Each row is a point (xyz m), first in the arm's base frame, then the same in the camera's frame.
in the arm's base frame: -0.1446 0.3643 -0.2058
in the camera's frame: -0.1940 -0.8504 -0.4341
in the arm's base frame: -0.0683 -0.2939 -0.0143
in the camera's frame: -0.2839 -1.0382 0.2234
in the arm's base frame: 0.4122 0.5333 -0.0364
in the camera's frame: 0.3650 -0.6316 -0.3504
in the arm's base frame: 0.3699 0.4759 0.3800
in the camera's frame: 0.2670 -0.3077 -0.0974
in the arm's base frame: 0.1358 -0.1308 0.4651
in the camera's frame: -0.1015 -0.5505 0.3877
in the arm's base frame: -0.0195 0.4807 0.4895
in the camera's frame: -0.1214 -0.2023 -0.1385
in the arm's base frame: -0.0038 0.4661 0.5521
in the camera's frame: -0.1160 -0.1573 -0.0903
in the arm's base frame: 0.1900 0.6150 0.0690
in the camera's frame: 0.1560 -0.4932 -0.4163
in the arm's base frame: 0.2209 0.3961 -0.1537
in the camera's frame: 0.1620 -0.7987 -0.3449
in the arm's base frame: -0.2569 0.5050 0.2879
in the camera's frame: -0.3249 -0.3543 -0.3204
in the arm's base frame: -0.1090 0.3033 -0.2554
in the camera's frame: -0.1674 -0.9256 -0.4012
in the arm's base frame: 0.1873 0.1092 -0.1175
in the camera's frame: 0.0630 -0.9190 -0.0990
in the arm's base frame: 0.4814 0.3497 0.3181
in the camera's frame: 0.3542 -0.4298 0.0009
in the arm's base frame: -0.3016 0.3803 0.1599
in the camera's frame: -0.3818 -0.5277 -0.2953
